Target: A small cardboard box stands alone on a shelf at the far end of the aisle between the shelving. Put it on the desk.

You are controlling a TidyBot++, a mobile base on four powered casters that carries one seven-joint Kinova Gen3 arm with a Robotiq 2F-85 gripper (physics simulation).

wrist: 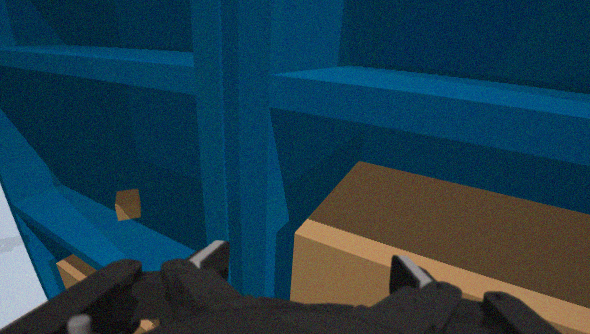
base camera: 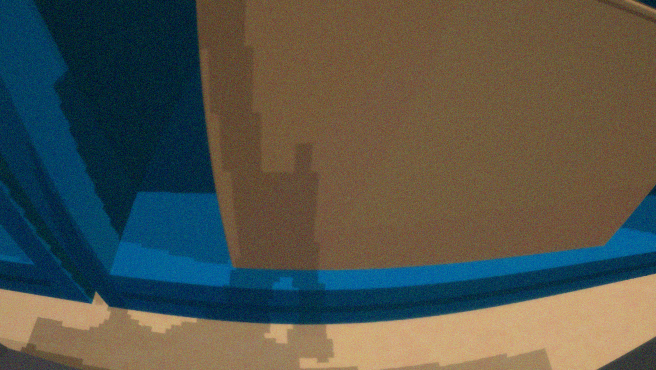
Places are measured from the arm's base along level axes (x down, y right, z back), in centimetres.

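Pixels of known places: gripper, fingertip midpoint: (wrist: 308, 266).
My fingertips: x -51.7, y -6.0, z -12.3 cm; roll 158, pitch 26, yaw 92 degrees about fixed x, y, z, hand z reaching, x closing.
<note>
Behind a point stands the place of what it marks.
A small cardboard box (wrist: 128, 205) @(x -18.2, y -74.8, z -37.3 cm) stands alone on a blue shelf (wrist: 95, 225) @(x -13.7, y -79.5, z -29.5 cm) in the left part of the wrist view, in the bay left of a blue upright. My gripper (wrist: 308, 266) @(x -51.7, y -6.0, z -12.3 cm) is open, with its two fingertips wide apart at the bottom of the wrist view. Nothing shows between the fingertips. The small box is beyond the gripper and to its left, apart from it. The desk does not show in either view.
A large cardboard box (base camera: 425, 135) (wrist: 450, 220) fills the near bay right of the blue upright (wrist: 250, 150) @(x -51.0, y -20.5, z -25.3 cm). Another carton (wrist: 75, 270) @(x 5.0, y -90.4, z -24.3 cm) shows low at the left. A pale wall (wrist: 12, 280) @(x 15.6, y -116.6, z -12.2 cm) is at the far left. The wooden floor (base camera: 425, 340) @(x 39.6, y 13.7, z -24.6 cm) runs along the shelving's base.
</note>
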